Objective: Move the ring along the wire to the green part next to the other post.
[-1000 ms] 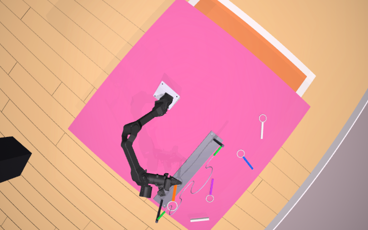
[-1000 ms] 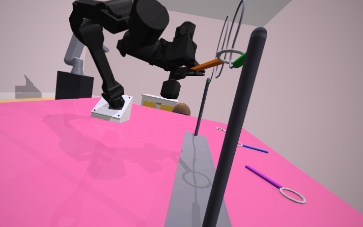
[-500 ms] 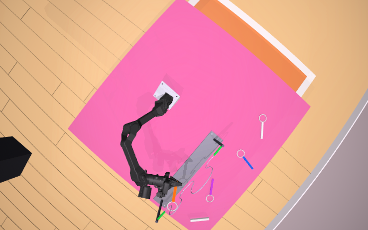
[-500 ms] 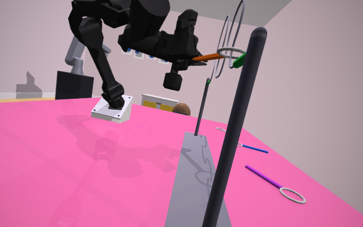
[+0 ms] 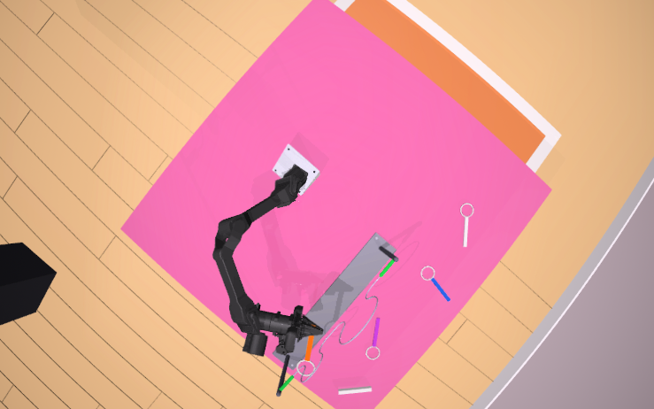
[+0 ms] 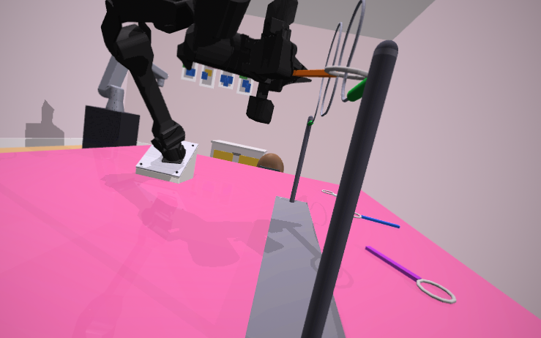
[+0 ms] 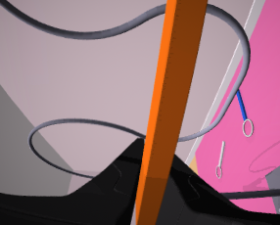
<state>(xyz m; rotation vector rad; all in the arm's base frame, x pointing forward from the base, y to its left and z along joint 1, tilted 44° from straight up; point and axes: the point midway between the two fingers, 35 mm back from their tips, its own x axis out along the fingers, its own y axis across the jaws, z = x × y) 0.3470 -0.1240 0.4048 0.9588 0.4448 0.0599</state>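
My gripper tip is 9 cm to the left of the orange-handled ring, 1 cm short of it and 1 cm above it. Also, from my gripper tip: purple-handled ring: 32 cm below, 27 cm ahead, 3 cm to the right; white bar: 32 cm below, 32 cm ahead, 24 cm to the right.
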